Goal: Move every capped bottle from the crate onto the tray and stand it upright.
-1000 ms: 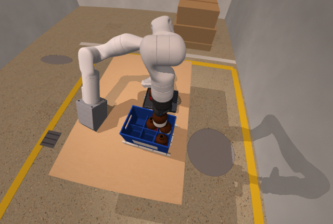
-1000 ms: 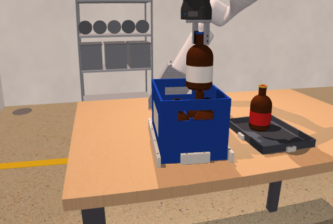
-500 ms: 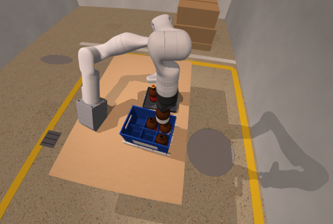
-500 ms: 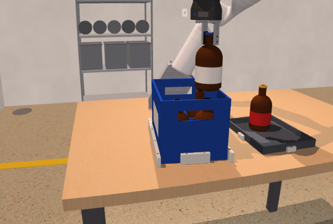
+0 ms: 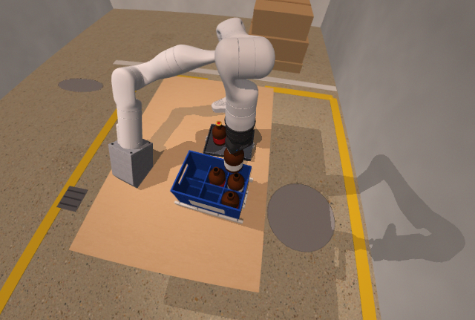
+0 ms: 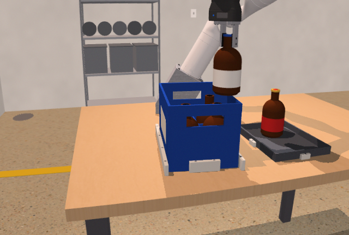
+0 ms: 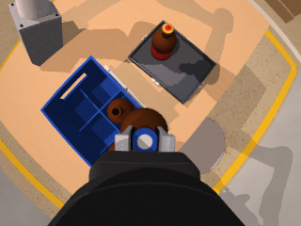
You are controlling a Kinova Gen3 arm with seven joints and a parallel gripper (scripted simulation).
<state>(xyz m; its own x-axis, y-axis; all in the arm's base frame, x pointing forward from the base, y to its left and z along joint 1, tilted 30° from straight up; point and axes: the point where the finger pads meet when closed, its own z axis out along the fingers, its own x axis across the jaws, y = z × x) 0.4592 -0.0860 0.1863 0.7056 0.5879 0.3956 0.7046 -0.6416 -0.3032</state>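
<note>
My gripper is now 310 mm above the dark tray, 210 mm to the right of it and 80 mm past it. The rest, counted from my hand: blue crate: 240 mm below, 70 mm to the right, 60 mm behind.
</note>
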